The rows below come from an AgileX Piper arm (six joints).
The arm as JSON. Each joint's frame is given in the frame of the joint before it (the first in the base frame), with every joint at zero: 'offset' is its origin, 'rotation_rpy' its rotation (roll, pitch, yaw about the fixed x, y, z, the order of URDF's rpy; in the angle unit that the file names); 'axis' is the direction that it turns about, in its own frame. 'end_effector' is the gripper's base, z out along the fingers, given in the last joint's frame.
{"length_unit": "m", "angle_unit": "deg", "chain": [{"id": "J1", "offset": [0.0, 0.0, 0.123], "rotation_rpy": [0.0, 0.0, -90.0], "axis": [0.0, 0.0, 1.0]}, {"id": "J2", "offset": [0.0, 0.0, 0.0], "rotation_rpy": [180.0, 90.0, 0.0], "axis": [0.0, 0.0, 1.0]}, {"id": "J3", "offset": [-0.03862, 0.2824, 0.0], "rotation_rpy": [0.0, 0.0, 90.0], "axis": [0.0, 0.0, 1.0]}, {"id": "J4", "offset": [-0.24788, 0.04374, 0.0], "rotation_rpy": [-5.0, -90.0, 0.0], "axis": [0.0, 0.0, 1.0]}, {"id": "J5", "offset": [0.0, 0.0, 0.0], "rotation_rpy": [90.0, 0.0, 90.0], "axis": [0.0, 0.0, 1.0]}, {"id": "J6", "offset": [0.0, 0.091, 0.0], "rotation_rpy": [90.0, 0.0, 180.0], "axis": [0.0, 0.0, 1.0]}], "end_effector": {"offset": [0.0, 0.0, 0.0], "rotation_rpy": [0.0, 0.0, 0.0]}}
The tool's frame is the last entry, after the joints.
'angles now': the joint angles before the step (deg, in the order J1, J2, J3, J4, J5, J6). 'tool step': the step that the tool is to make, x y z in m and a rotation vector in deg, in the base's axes. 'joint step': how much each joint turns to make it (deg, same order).
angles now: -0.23, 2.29, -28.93, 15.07, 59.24, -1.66
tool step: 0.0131, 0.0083, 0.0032, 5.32, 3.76, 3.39
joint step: 0.04, 4.87, -0.02, 6.66, -0.91, -0.76
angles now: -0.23, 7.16, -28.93, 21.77, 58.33, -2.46
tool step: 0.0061, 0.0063, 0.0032, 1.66, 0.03, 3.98
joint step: 0.04, 2.30, -0.01, 5.41, -0.88, -4.15
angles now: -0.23, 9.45, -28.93, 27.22, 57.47, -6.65
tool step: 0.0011, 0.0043, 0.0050, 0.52, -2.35, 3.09
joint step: -0.02, 0.57, -0.30, 4.08, -1.01, -4.25
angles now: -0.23, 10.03, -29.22, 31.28, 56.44, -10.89
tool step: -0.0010, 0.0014, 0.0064, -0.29, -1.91, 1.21
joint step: -0.05, 0.23, -1.04, 1.37, -0.27, -1.99
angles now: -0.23, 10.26, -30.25, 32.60, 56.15, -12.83
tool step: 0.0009, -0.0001, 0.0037, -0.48, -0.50, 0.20
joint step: 0.05, 0.63, -0.74, -0.04, -0.14, -0.59
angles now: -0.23, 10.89, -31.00, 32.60, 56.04, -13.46
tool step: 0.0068, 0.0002, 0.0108, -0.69, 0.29, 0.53
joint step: 0.01, 3.19, -2.34, 0.23, -0.06, -1.14
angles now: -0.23, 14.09, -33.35, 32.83, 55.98, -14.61
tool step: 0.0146, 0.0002, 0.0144, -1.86, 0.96, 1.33
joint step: 0.33, 5.62, -3.43, 0.07, -0.13, -2.48
